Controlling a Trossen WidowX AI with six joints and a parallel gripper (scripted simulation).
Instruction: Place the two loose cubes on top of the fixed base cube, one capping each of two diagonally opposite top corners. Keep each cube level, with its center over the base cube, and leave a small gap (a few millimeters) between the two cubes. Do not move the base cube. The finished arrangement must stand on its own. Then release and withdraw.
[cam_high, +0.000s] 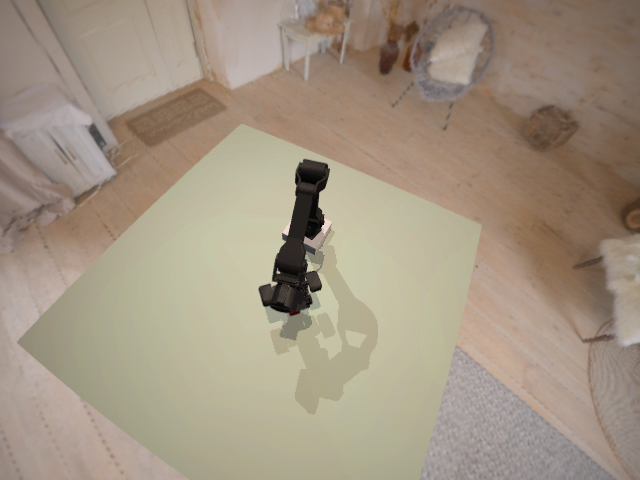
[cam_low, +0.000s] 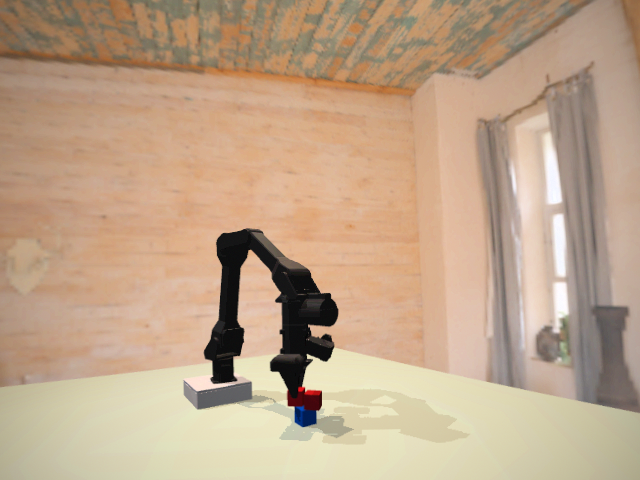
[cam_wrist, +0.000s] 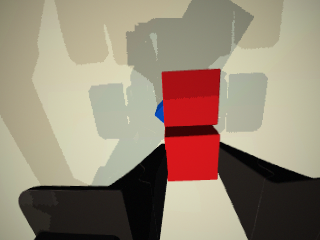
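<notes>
Now: the red cube right at my gripper tip. Also, from my gripper tip: blue base cube: 10 mm ahead, 20 mm to the left, 40 mm below.
</notes>
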